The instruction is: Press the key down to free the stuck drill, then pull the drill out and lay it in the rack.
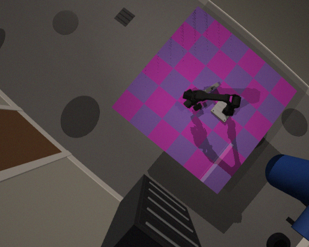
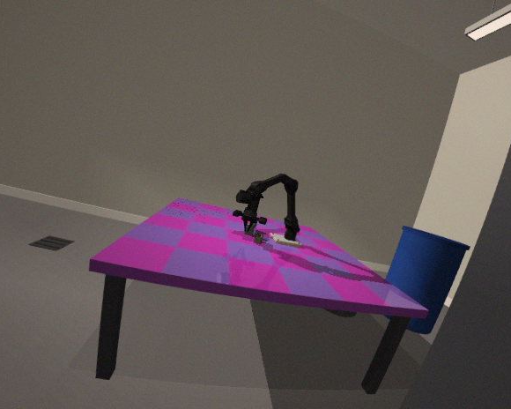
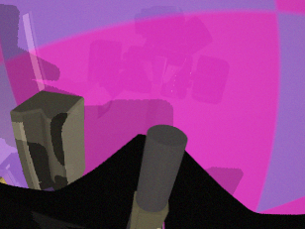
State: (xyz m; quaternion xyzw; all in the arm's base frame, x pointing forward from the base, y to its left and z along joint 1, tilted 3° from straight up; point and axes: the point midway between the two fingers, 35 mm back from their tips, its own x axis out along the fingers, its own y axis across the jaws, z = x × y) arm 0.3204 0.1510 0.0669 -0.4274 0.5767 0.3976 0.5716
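Right now the dark block is 80 mm behind my gripper tip, 10 mm to the right of it and 30 mm below it. Round my gripper tip: drill: 10 mm behind, 40 mm to the right, 30 mm above; housing: 60 mm behind, 190 mm to the right, 10 mm below; key: 70 mm behind, 210 mm to the right.
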